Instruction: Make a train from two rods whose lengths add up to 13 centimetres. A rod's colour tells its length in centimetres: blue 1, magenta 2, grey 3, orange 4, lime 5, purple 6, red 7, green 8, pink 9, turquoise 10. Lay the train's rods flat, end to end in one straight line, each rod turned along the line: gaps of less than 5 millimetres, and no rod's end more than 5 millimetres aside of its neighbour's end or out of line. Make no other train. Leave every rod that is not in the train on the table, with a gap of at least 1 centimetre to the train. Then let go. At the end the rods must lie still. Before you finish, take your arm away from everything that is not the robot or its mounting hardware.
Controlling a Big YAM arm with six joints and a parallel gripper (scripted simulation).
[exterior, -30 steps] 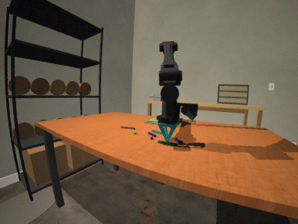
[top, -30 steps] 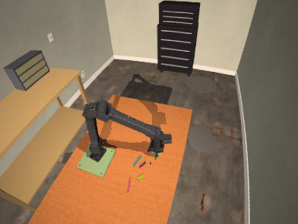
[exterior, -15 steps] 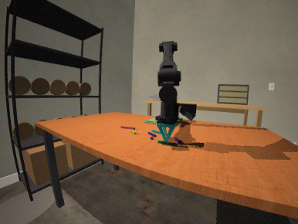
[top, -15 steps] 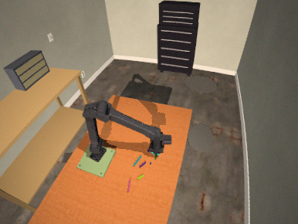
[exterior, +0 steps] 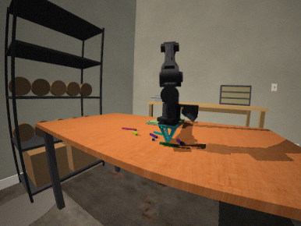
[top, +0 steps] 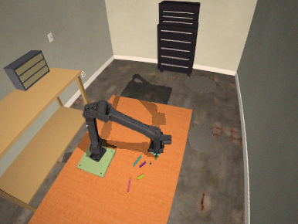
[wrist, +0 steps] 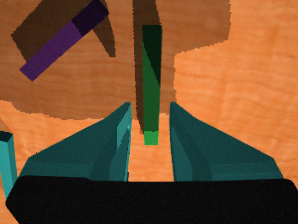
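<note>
Right now my hand is 2 cm above the green rod. The rest, counted from my hand: tiny blue rod: 1 cm behind, 8 cm to the right, 2 cm below; then turquoise rod: 11 cm behind, 10 cm to the right, 2 cm below; then lime rod: 2 cm behind, 21 cm to the right, 2 cm below.
</note>
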